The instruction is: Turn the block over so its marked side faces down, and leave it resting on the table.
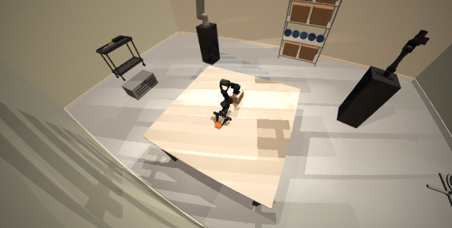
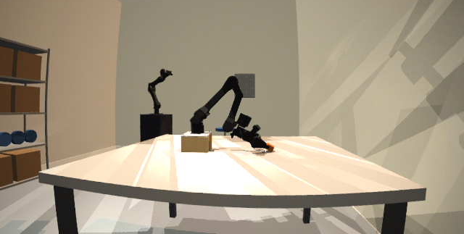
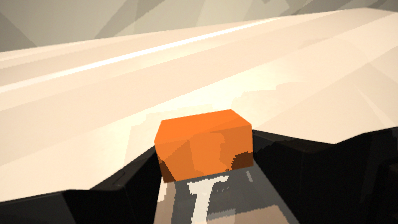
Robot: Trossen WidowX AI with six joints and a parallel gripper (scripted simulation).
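Right now the block is 10 mm below my gripper tip.
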